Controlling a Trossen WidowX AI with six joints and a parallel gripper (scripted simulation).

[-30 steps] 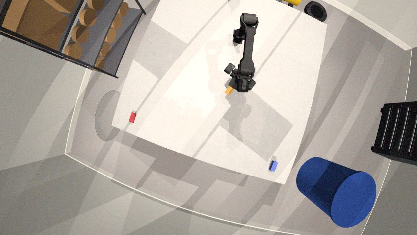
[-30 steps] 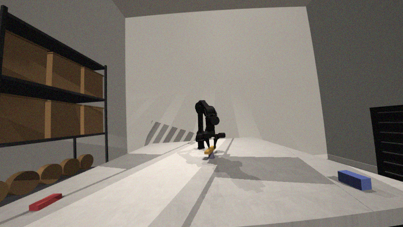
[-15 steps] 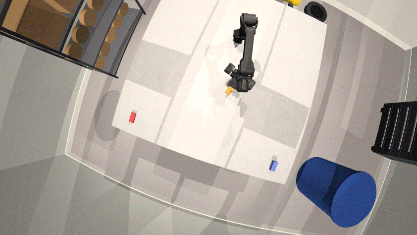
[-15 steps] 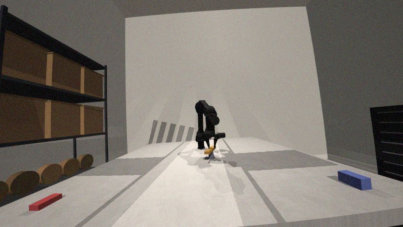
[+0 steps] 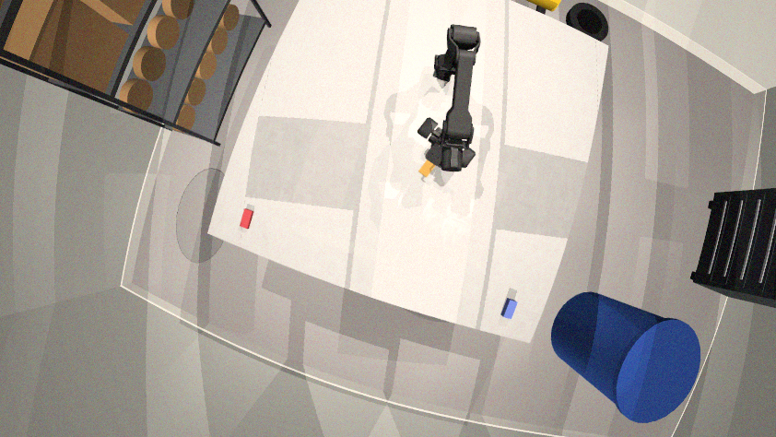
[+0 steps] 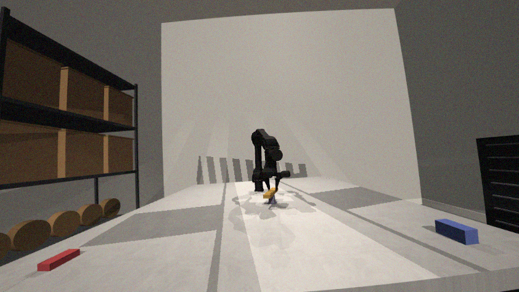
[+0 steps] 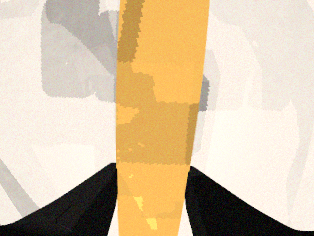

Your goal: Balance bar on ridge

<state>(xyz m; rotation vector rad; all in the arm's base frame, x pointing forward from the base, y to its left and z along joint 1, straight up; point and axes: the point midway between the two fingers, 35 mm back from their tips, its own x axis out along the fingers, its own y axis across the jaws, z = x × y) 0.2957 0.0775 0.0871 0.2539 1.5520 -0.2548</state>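
Now: the orange-yellow bar 3 cm ahead of my gripper tip and 1 cm to the right of it. From my gripper tip the other things lie so: red block (58 cm to the right, 44 cm ahead, 4 cm below); blue block (44 cm ahead, 42 cm to the left, 4 cm below).
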